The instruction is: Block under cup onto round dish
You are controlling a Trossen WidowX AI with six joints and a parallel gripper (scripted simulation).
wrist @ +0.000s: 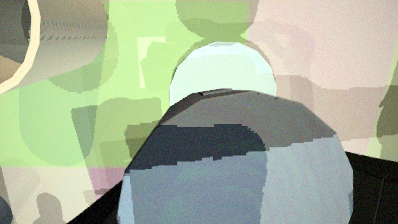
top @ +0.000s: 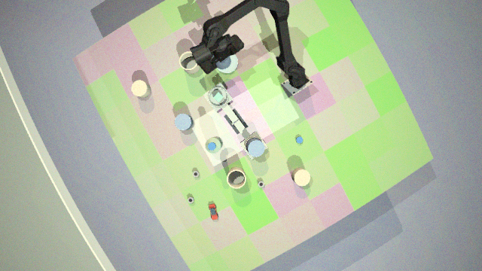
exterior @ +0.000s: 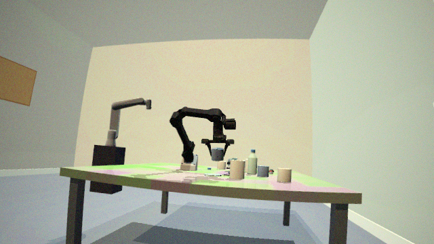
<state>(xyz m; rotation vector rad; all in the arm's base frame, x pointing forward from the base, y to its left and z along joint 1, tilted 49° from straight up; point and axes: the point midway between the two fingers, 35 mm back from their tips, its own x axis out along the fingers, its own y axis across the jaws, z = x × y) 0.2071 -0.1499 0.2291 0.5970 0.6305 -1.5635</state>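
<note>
Now: the pale green block 11 cm to the left of my gripper tip, 11 cm ahead of it and 2 cm below it. Round my gripper tip: pale round dish 11 cm below, 2 cm behind; small balance 23 cm to the left, 11 cm ahead, 7 cm below; blue-capped bottle 25 cm to the left, 25 cm ahead.
</note>
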